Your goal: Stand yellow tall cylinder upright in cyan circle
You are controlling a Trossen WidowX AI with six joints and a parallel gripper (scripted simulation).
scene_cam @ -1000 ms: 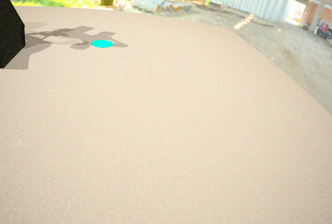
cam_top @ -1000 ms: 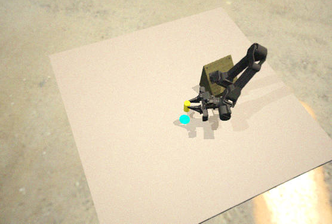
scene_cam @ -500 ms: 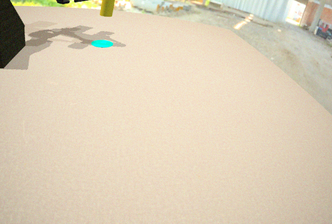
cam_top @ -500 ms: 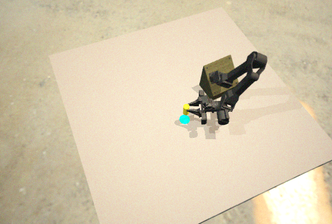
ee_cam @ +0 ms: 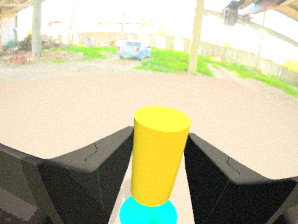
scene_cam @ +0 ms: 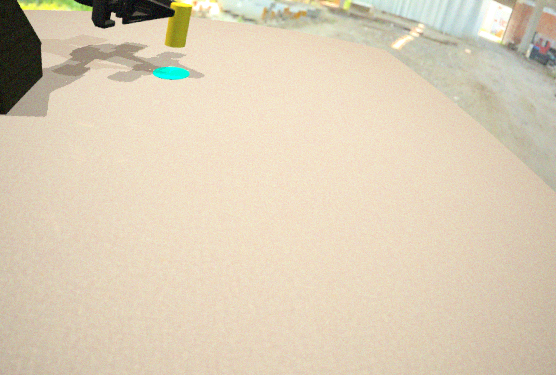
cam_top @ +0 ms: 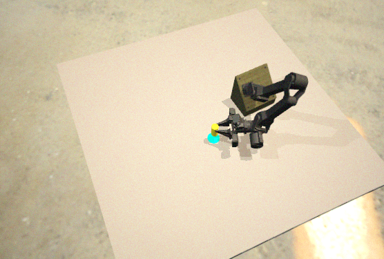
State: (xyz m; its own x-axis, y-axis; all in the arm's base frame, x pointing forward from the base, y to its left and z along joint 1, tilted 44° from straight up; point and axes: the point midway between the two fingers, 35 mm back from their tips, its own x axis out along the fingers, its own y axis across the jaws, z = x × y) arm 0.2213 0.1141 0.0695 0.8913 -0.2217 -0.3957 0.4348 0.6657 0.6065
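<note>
Now: the cyan circle 10 cm below my gripper tip. The rest, counted from my gripper tip: yellow cylinder 2 cm below.
</note>
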